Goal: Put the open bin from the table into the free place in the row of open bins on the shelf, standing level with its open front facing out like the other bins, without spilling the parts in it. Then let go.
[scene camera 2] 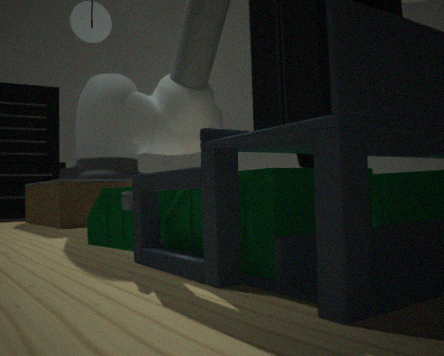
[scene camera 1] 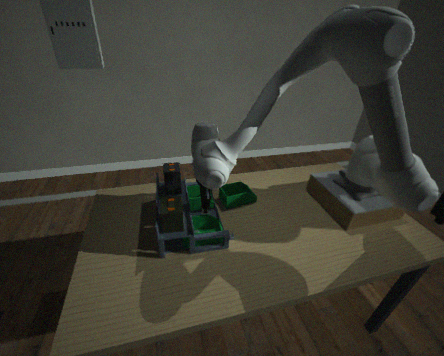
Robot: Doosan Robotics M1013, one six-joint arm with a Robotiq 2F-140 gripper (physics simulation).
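Frame: origin at the arm's base, x up, y back, z right, level; millimetres.
Where they show: arm's base, origin of the base link: [scene camera 2: 107,181] [scene camera 1: 357,187].
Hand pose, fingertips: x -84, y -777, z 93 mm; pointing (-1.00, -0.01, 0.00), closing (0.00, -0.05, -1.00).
Observation:
Things, the pixels of their centre, and the offset from my fingertips. Level surfaces: height alone.
- green open bin, body centre: [scene camera 2: 152,216] [scene camera 1: 237,193] dx +21, dy +202, dz +102 mm
- dark grey shelf rack, body centre: [scene camera 2: 366,172] [scene camera 1: 191,207] dx +64, dy -57, dz +10 mm
- wooden table, its level: dx -17 mm
A green open bin [scene camera 1: 237,194] [scene camera 2: 107,219] stands on the table just right of the dark grey shelf rack [scene camera 1: 210,236] [scene camera 2: 220,212]. In the rack's right column sit two green bins, one at the front [scene camera 1: 204,224] and one at the back [scene camera 1: 194,196]. My gripper [scene camera 1: 205,209] is shut and empty. It points straight down into the rack's right column, between those two green bins, a hand's width left of the bin on the table. In scene camera 2 the fingers are mostly hidden behind the rack's frame.
Two dark boxes with orange labels [scene camera 1: 171,173] [scene camera 1: 170,212] fill the rack's left column. The robot's base block [scene camera 1: 348,201] [scene camera 2: 65,201] stands at the table's right. The wooden table [scene camera 1: 256,275] ends close in front and at the right.

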